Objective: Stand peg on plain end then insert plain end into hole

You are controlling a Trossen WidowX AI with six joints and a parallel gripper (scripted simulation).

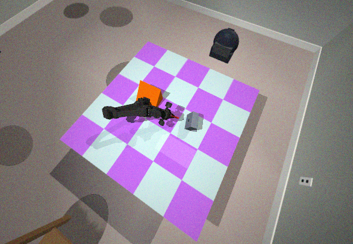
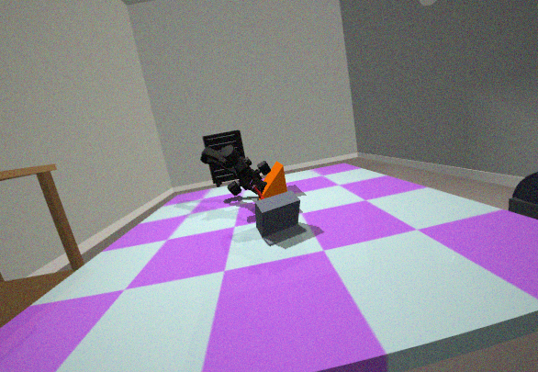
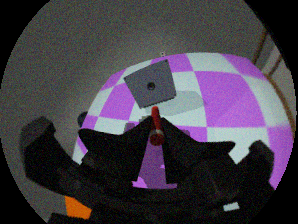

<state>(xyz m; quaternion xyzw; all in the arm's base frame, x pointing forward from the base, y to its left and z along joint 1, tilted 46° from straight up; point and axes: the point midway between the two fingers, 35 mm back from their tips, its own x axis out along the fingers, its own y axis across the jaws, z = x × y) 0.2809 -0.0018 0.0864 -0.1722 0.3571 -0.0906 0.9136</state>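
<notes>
The grey sloped panel is 140 mm ahead of my gripper tip, 30 mm to the left of it and 50 mm below it. Also, from my gripper tip: red peg: 10 mm behind, 10 mm above.
</notes>
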